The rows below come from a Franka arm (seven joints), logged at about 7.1 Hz.
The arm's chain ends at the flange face. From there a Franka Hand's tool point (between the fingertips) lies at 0.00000 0.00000 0.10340 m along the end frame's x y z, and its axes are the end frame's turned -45 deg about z.
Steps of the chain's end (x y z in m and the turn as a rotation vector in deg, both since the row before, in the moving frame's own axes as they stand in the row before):
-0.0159, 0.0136, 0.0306, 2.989, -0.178, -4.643
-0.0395, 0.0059, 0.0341, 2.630, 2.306, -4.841
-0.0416, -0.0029, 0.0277, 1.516, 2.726, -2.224
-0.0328, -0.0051, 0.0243, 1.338, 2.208, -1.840
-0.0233, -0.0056, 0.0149, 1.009, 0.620, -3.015
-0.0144, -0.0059, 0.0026, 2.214, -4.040, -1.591
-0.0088, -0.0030, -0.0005, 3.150, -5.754, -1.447
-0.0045, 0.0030, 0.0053, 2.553, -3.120, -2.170
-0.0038, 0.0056, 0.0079, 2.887, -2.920, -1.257
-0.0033, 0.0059, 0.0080, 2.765, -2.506, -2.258
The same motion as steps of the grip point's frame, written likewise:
-0.0174, -0.0058, 0.0305, 2.239, 1.988, -4.643
-0.0258, -0.0244, 0.0339, 0.229, 3.490, -4.841
-0.0219, -0.0300, 0.0275, -0.856, 3.000, -2.224
-0.0150, -0.0258, 0.0242, -0.615, 2.507, -1.840
-0.0105, -0.0210, 0.0149, 0.275, 1.152, -3.015
-0.0084, -0.0223, 0.0023, 4.422, -1.291, -1.591
-0.0076, -0.0196, -0.0012, 6.296, -1.841, -1.447
-0.0062, -0.0083, 0.0050, 4.011, -0.401, -2.170
-0.0068, -0.0061, 0.0076, 4.106, -0.023, -1.257
-0.0063, -0.0049, 0.0078, 3.727, 0.183, -2.258

